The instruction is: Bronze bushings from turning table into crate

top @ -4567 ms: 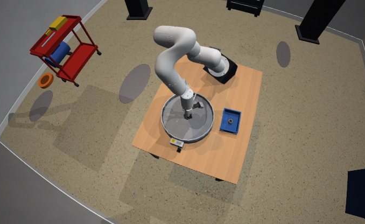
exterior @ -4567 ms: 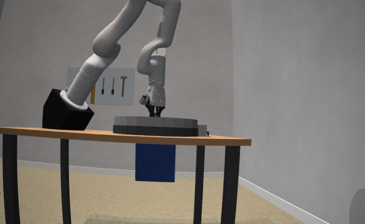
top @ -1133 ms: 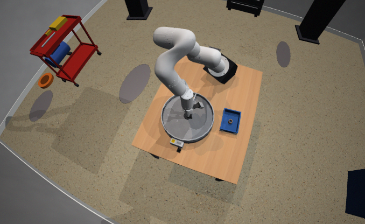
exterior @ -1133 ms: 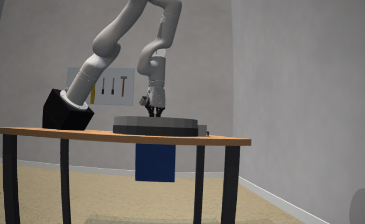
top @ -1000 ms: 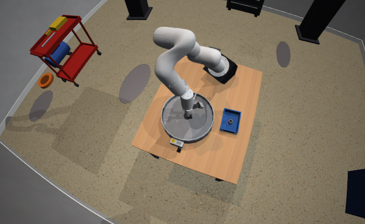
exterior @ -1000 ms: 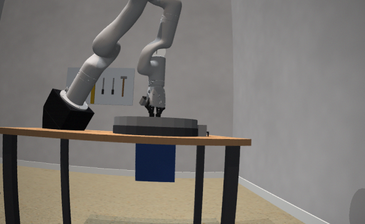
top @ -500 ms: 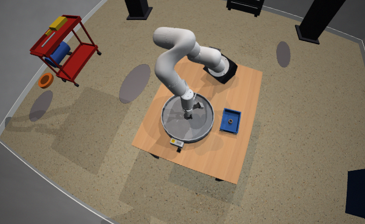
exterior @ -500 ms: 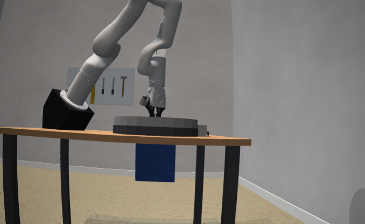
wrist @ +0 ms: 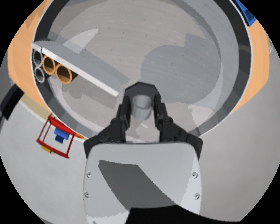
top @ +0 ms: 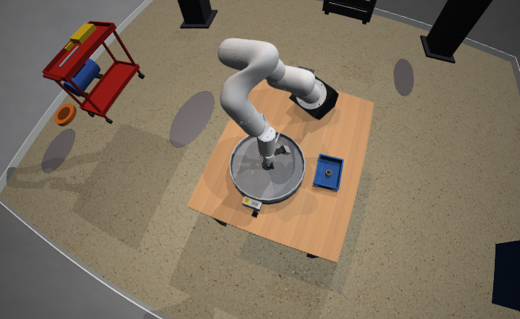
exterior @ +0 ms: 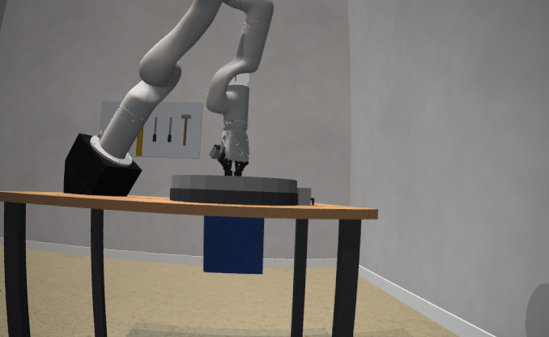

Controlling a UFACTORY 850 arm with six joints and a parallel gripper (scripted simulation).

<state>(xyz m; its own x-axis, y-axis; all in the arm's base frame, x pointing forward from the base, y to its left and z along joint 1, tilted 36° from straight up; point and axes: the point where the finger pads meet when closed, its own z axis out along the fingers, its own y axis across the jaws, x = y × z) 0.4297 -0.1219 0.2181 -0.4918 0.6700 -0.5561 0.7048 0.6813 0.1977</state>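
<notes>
The grey turning table lies 4 cm below my hand. Round my hand: blue crate: 35 cm to the left, 6 cm below, 2 cm behind.
</notes>
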